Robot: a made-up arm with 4 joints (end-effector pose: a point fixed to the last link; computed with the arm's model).
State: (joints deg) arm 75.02 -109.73 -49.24 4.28
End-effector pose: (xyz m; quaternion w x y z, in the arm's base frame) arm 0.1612 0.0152 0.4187 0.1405 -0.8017 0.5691 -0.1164
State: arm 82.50 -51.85 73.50 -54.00
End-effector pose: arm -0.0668 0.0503 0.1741 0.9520 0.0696 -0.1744 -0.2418
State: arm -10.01 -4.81 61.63 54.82
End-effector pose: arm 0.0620 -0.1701 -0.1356 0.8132 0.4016 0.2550 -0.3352
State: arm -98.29 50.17 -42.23 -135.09
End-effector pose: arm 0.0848 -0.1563 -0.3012 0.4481 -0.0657 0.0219 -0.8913
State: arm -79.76 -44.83 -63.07 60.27
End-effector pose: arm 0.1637 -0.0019 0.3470 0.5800 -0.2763 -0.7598 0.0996
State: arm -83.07 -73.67 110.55 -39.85
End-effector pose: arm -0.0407 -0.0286 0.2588 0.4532 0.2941 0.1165 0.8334
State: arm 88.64 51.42 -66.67 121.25
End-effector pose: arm -0.2071 0.0579 -0.2463 0.2556 0.1274 0.0373 0.9576
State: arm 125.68 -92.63 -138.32 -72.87
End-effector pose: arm 0.1454 0.0096 0.4005 0.3852 -0.1455 -0.8910 -0.1913
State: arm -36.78 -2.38 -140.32 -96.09
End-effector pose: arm 0.0268 -0.2531 0.0477 0.1278 -0.8234 0.4688 0.2931
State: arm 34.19 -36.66 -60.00 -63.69
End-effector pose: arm -0.1904 -0.1447 0.1496 0.6429 -0.4907 0.5632 0.1693
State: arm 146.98 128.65 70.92 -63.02
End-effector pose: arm 0.2294 -0.2155 -0.0822 0.1263 0.2551 0.9519 -0.1137
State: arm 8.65 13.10 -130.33 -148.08
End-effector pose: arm -0.1938 -0.1486 0.0193 0.1806 -0.1722 0.8361 0.4885
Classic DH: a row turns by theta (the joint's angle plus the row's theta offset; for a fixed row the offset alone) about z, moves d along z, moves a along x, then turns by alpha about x. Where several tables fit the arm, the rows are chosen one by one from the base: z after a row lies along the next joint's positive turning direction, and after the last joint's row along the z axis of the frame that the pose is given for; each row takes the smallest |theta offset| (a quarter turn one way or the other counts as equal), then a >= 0, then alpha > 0; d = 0 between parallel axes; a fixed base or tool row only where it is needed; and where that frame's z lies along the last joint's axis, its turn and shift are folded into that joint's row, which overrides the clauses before.
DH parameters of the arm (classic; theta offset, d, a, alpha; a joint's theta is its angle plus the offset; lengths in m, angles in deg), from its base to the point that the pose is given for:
base (fixed): 0 0 0 180
joint 1: -90 -0.044 0.121 -90
joint 2: 12.59 0 -0.2982 0
joint 3: -12.59 -0.065 -0.079 90
joint 4: 57.53 0 0.1043 180
tool (fixed): -32.47 -0.073 0 0

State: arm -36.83 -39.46 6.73 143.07
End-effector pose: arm 0.1183 -0.3275 0.2129 0.5758 -0.0002 -0.2818 -0.7675
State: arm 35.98 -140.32 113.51 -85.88
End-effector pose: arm 0.0730 0.2955 0.2089 0.8820 -0.1126 0.2026 0.4103
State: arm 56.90 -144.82 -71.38 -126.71
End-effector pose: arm 0.2450 0.3537 0.2989 0.2548 -0.0299 -0.9500 0.1778
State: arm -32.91 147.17 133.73 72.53
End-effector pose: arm -0.1513 0.2611 0.0705 0.7254 -0.3857 -0.5067 -0.2613
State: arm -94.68 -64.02 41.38 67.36
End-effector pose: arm 0.2186 0.0385 0.2631 0.9528 -0.0306 -0.1939 0.2316
